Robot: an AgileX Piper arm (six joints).
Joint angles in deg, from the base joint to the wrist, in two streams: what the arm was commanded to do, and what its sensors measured. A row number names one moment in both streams.
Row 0, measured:
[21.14 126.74 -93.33 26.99 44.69 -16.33]
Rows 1 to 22, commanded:
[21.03 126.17 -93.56 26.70 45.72 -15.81]
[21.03 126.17 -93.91 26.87 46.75 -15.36]
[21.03 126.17 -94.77 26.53 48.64 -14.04]
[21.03 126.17 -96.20 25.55 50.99 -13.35]
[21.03 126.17 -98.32 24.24 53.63 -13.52]
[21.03 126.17 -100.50 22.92 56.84 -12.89]
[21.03 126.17 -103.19 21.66 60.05 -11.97]
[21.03 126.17 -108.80 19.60 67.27 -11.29]
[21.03 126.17 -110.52 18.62 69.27 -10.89]
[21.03 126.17 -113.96 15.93 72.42 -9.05]
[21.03 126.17 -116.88 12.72 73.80 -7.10]
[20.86 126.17 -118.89 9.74 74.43 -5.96]
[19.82 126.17 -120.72 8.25 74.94 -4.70]
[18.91 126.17 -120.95 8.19 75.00 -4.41]
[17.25 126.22 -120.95 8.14 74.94 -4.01]
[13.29 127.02 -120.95 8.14 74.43 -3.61]
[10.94 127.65 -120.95 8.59 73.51 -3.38]
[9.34 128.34 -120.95 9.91 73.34 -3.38]
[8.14 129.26 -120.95 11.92 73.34 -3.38]
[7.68 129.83 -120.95 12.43 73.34 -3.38]
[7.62 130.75 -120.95 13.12 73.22 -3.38]
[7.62 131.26 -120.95 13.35 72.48 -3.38]
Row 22, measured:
[7.62 130.23 -120.78 11.86 69.44 -3.55]
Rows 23 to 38, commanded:
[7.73 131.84 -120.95 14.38 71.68 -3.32]
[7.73 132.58 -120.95 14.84 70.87 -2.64]
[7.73 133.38 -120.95 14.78 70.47 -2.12]
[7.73 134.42 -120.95 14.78 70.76 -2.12]
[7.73 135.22 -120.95 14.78 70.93 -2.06]
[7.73 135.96 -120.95 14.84 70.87 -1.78]
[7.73 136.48 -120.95 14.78 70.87 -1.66]
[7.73 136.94 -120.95 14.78 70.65 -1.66]
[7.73 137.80 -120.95 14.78 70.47 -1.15]
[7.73 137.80 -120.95 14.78 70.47 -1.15]
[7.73 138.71 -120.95 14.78 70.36 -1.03]
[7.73 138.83 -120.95 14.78 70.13 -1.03]
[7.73 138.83 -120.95 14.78 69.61 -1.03]
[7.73 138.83 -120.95 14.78 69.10 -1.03]
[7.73 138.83 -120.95 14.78 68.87 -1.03]
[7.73 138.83 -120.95 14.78 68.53 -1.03]
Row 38, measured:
[7.73 138.71 -120.78 14.61 68.93 -1.60]
